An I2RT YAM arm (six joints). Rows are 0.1 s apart.
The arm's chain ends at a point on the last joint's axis. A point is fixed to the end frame.
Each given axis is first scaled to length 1.
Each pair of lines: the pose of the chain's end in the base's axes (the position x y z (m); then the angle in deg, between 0 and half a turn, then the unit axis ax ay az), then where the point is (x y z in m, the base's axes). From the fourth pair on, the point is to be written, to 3 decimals.
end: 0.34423 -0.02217 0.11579 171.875 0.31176 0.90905 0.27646
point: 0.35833 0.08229 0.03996
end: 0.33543 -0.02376 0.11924 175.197 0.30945 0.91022 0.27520
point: 0.34339 0.08204 0.04439
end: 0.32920 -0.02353 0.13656 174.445 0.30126 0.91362 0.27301
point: 0.33689 0.08158 0.06071
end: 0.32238 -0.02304 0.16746 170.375 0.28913 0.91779 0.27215
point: 0.335 0.080 0.090
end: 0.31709 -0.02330 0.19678 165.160 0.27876 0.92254 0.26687
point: 0.337 0.077 0.116
